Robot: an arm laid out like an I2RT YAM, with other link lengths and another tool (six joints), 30 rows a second.
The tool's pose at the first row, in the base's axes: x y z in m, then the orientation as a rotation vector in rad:
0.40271, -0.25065, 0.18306, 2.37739, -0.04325, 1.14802
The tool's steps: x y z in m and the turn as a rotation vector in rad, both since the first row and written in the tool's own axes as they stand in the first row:
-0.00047, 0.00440, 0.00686, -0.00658, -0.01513, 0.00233
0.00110, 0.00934, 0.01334, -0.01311, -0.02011, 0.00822
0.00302, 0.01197, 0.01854, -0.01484, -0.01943, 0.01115
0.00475, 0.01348, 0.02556, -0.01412, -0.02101, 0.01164
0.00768, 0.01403, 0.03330, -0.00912, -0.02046, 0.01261
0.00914, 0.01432, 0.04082, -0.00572, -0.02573, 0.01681
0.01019, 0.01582, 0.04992, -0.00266, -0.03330, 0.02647
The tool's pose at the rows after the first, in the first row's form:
0.40635, -0.25765, 0.18097, 2.38095, -0.05484, 1.12933
0.41091, -0.26459, 0.18083, 2.37945, -0.06721, 1.12430
0.41530, -0.26886, 0.18064, 2.37821, -0.07144, 1.12597
0.42116, -0.27300, 0.17889, 2.37987, -0.07215, 1.12452
0.42855, -0.27641, 0.17726, 2.38418, -0.07034, 1.12700
0.43489, -0.27975, 0.17454, 2.39116, -0.07525, 1.12360
0.44183, -0.28493, 0.17119, 2.40038, -0.08770, 1.11981

